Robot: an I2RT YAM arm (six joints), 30 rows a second.
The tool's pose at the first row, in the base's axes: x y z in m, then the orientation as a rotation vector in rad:
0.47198 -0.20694 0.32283 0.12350 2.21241 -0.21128
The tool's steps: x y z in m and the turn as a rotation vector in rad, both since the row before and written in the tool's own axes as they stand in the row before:
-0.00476 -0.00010 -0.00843 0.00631 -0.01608 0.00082
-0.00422 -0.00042 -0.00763 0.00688 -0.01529 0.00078
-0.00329 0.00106 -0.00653 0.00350 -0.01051 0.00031
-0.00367 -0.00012 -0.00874 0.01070 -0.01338 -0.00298
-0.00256 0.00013 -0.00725 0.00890 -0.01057 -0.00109
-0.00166 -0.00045 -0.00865 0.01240 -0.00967 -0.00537
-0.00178 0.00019 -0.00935 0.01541 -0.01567 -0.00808
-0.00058 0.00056 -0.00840 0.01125 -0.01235 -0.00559
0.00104 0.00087 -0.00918 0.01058 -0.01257 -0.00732
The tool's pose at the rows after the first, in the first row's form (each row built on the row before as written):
0.46827 -0.20545 0.33165 0.12576 2.19581 -0.21810
0.46468 -0.20437 0.33953 0.12838 2.17994 -0.22550
0.46157 -0.20200 0.34580 0.12923 2.16915 -0.22934
0.45664 -0.20028 0.35371 0.13020 2.15520 -0.24290
0.45225 -0.19854 0.35978 0.13257 2.14395 -0.25331
0.44606 -0.19697 0.36587 0.13251 2.13368 -0.26990
0.43946 -0.19449 0.37226 0.13035 2.11734 -0.29127
0.43300 -0.19177 0.37696 0.12894 2.10439 -0.30661
0.42508 -0.18850 0.38051 0.12529 2.09144 -0.32219

